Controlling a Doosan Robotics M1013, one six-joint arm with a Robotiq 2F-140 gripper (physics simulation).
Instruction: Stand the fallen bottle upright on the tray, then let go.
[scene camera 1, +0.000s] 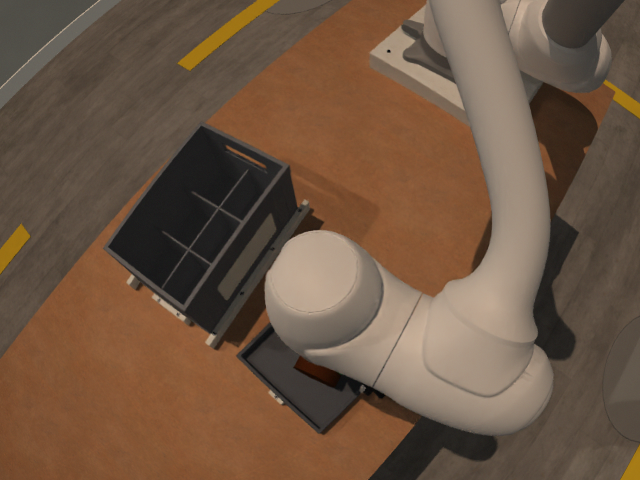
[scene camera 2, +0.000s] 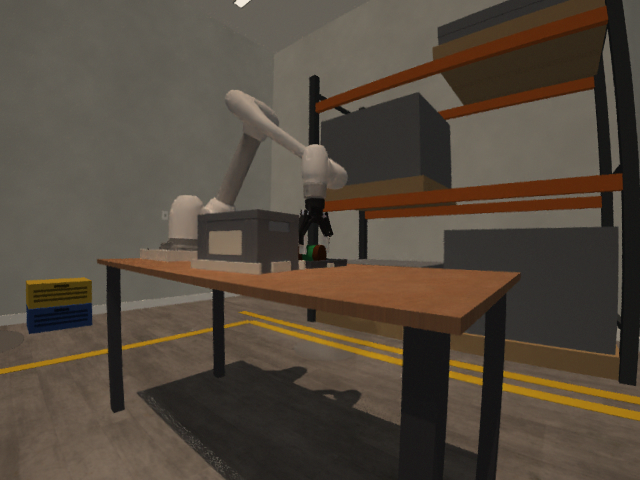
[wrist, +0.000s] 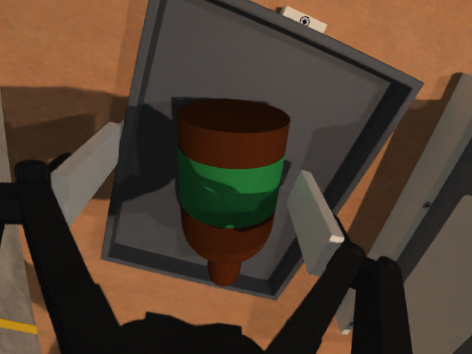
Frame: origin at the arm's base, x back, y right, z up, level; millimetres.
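Seen in the pictures: gripper, fingertip midpoint: (scene camera 2: 314, 253) (wrist: 210, 166); arm's base, link origin: (scene camera 2: 184, 250).
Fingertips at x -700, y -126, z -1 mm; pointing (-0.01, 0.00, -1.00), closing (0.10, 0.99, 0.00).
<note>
Pixels of each thing's middle, then the offset from my fingertips to it. "*": a spot on its surface instead. Level surfaces: height alone.
- brown bottle, body centre: (wrist: 227, 208) (scene camera 1: 336, 336) (scene camera 2: 304, 254) dx +37, dy +19, dz -2 mm
- dark grey tray, surface spot: (wrist: 210, 60) * dx -66, dy -11, dz -39 mm
- dark grey crate, body centre: (scene camera 1: 204, 230) (scene camera 2: 247, 241) dx +60, dy +294, dz +43 mm
- wooden table, surface height: dz -44 mm
The brown bottle (scene camera 1: 316, 372) (scene camera 2: 315, 252) (wrist: 230, 192) with a green band lies on its side on the dark grey tray (scene camera 1: 289, 382) (wrist: 210, 60). In the wrist view its base faces the top and its neck points to the bottom, over the tray's near rim. My gripper (scene camera 2: 315, 236) (wrist: 210, 166) is open, pointing down close above the bottle. In the wrist view its two pads stand wide apart, one on each side of the bottle, with a gap on both sides. In scene camera 1 the arm hides the gripper and much of the bottle.
A dark grey crate (scene camera 1: 285, 191) (scene camera 2: 277, 242) with thin dividers stands on a light rail base beside the tray, on the wooden table (scene camera 1: 103, 387) (scene camera 2: 361, 289). A storage rack (scene camera 2: 491, 192) with large grey boxes stands behind the table.
</note>
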